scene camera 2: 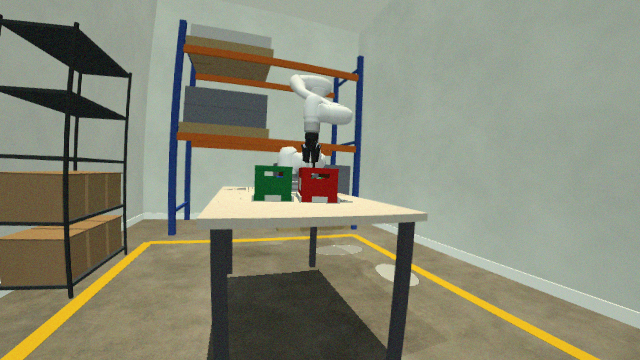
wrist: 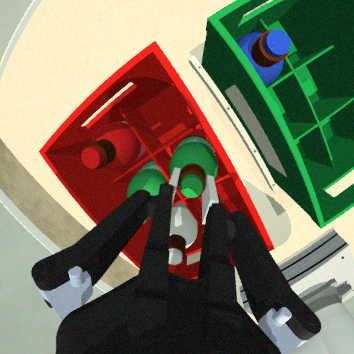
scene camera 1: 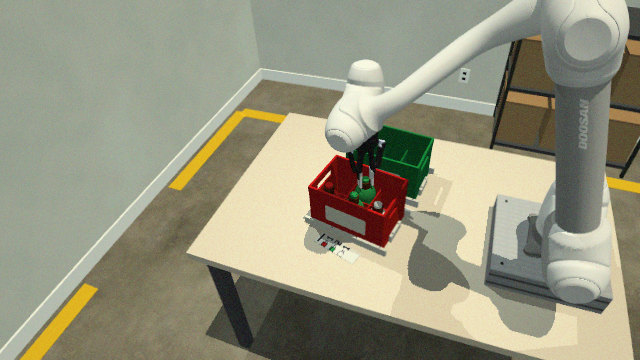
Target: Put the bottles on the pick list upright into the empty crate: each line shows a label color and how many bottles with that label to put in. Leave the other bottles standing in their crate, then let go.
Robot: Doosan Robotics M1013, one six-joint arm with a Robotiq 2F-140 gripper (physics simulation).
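Frame: origin at the arm's base, x ahead, y right, z down, level; centimetres.
Where they show: gripper, between the fingertips: [wrist: 191,180] [scene camera 1: 365,184]; arm's base, origin of its link: [wrist: 313,302].
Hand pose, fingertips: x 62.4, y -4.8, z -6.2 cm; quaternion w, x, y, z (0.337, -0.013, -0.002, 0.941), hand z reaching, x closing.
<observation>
Things, the pixels of their top centre, and the offset from my fingertips. "*": a spot on its surface instead. Level surfaces: height alone.
- red crate, centre of its top: [wrist: 156,205] [scene camera 1: 358,183] [scene camera 2: 317,168] dx +1.1, dy -3.9, dz -3.6 cm
- green crate, centre of its top: [wrist: 351,95] [scene camera 1: 390,142] [scene camera 2: 273,166] dx -1.5, dy +20.4, dz -3.6 cm
- second green bottle, centre of its top: [wrist: 135,216] [scene camera 1: 353,194] dx +1.0, dy -8.1, dz -2.4 cm
- red bottle, centre of its top: [wrist: 89,157] [scene camera 1: 329,184] dx +10.3, dy -7.1, dz -2.4 cm
- white bottle, centre of its top: [wrist: 172,258] [scene camera 1: 378,203] dx -7.6, dy -9.0, dz -2.4 cm
- blue bottle, centre of its top: [wrist: 278,41] dx +7.1, dy +16.5, dz -2.4 cm
- pick list, a spot on its surface: [scene camera 1: 351,256] * dx -3.3, dy -20.1, dz +13.7 cm
- table, height of its surface: dz +13.9 cm
My gripper [scene camera 1: 366,183] [scene camera 2: 313,162] [wrist: 191,180] is shut on the neck of a green bottle [scene camera 1: 368,194] [wrist: 192,154], which is upright and low inside the red crate [scene camera 1: 316,204] [scene camera 2: 320,193] [wrist: 145,61], on the side near the green crate [scene camera 1: 423,170] [scene camera 2: 273,189] [wrist: 215,52]. Its base is hidden. A second green bottle [scene camera 1: 354,196] [wrist: 145,181], a red bottle [scene camera 1: 329,187] [wrist: 120,142] and a white bottle [scene camera 1: 378,205] [wrist: 185,224] stand in other compartments. A blue bottle [wrist: 276,43] stands in the green crate. The pick list [scene camera 1: 351,256] shows red, green and white marks; its digits are too small to read surely.
Both crates stand side by side on the table [scene camera 1: 260,200] [scene camera 2: 310,215], with pale rails [wrist: 228,108] along their bases. The arm's grey base plate [scene camera 1: 510,270] is on the table to the right in scene camera 1. Shelf racks stand near the walls.
</observation>
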